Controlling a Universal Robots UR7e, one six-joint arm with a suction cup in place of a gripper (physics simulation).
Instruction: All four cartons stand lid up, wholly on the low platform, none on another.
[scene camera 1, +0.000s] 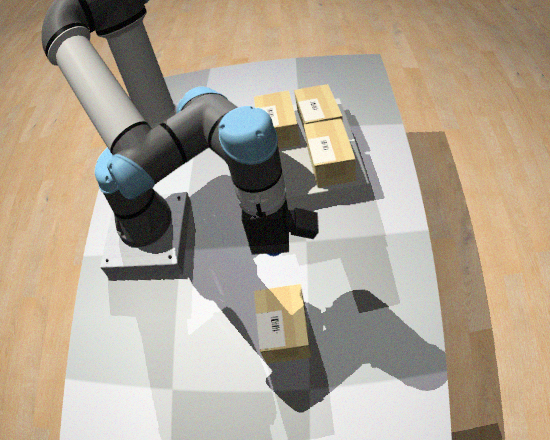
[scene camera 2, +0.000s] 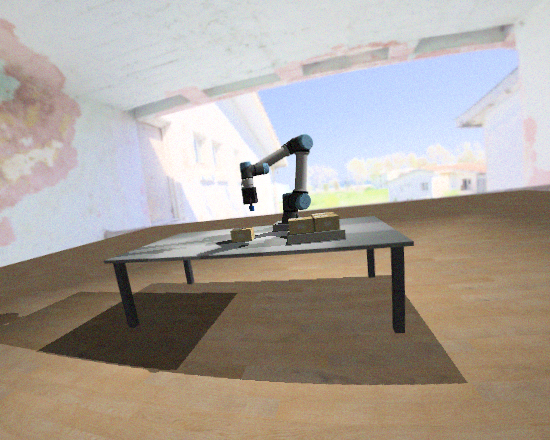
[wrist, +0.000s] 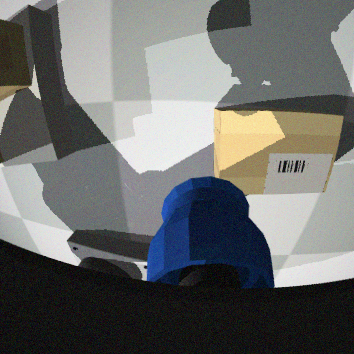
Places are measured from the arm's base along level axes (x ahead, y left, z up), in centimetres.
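Pixels of known places: hand, its tool point: (scene camera 2: 252, 210) (wrist: 204, 216); arm's base, origin of its link: (scene camera 1: 144, 222).
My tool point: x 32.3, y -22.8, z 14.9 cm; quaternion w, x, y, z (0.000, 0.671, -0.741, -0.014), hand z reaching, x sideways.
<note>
Ahead of a thing's pixels: the offset from my tool point to its middle. Level surfaces: height alone.
My suction gripper (scene camera 1: 273, 254) (scene camera 2: 251, 208) (wrist: 205, 197) has a blue cup, is off and holds nothing. It hangs well above the table, beside the loose carton. This loose carton {dx -1.2, dy -8.8, dz -15.2 cm} (scene camera 1: 295, 327) (scene camera 2: 242, 234) (wrist: 305, 137) lies flat on the table, labelled face up, apart from the low platform {dx +9.9, dy +38.3, dz -16.6 cm} (scene camera 1: 345, 192) (scene camera 2: 317, 237) (wrist: 47, 90). On the platform stand a front right carton {dx +14.6, dy +30.7, dz -10.4 cm} (scene camera 1: 342, 145) (scene camera 2: 300, 225), a back right carton {dx +14.4, dy +45.2, dz -10.4 cm} (scene camera 1: 325, 97) (scene camera 2: 325, 221) and a back left carton {dx +3.4, dy +44.8, dz -10.4 cm} (scene camera 1: 285, 112), labelled faces up. The arm partly hides the back left one.
The arm's base plate (scene camera 1: 140, 270) is bolted to the table {dz -19.0 cm} (scene camera 1: 120, 350) (scene camera 2: 170, 247) on the left in scene view 1. The arm reaches past the platform's left side there. Its shadows darken the platform and the table around the loose carton.
</note>
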